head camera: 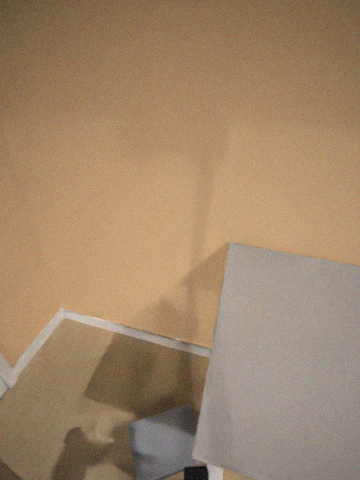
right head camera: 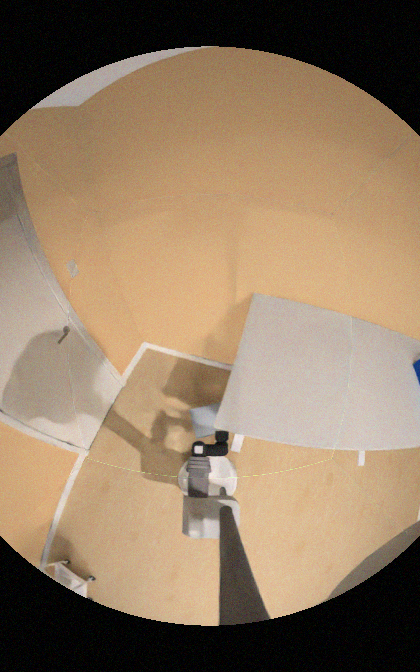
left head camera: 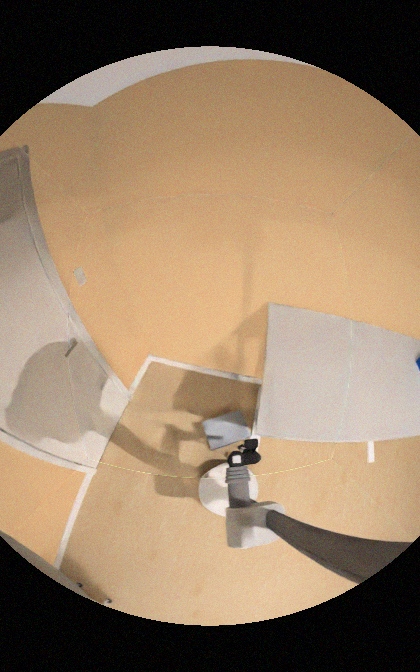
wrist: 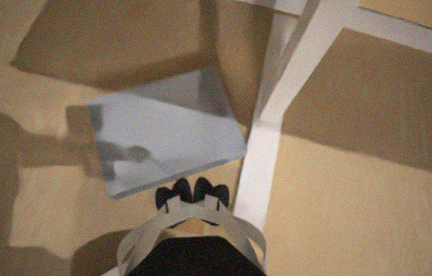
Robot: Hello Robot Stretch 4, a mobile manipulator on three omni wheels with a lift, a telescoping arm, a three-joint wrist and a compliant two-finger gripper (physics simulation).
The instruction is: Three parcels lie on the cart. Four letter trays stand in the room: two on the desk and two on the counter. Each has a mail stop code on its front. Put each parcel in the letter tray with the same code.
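Frame: origin at the robot's base, x right, y ahead, z up, level; centimetres.
Seen in the pictures: gripper, between the fingertips: (wrist: 192,193).
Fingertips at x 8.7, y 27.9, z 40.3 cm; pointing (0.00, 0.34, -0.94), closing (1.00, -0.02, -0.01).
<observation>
Offsets run from my fingertips to a thing's top centre. "*": to the spot under its first point. Level surfaces: height alone.
My gripper (wrist: 192,193) is shut with its black fingertips close together and nothing between them. It points down above the floor. A flat blue-grey box @(dz -36.6, dx -6.4, dy +22.3 cm) (head camera: 162,442) (left head camera: 225,431) (right head camera: 202,417) (wrist: 165,120) lies on the floor, apart from the fingertips and just ahead of them in the wrist view. No code shows on it, so I cannot tell whether it is a parcel. A blue object (left head camera: 418,363) (right head camera: 417,372), cut off at the right edge, stands on the light grey table top; it may be a letter tray. No mail stop codes are readable.
The light grey table top @(dz +51.9 cm) (head camera: 295,360) (left head camera: 320,380) (right head camera: 300,375) is right of the arm; its white leg @(* dz -13.8, dx +22.4, dy +23.2 cm) (wrist: 312,65) stands beside the box. A grey door (left head camera: 30,300) (right head camera: 25,280) is at left. A small wheeled frame (right head camera: 71,580), perhaps the cart, shows at lower left.
</observation>
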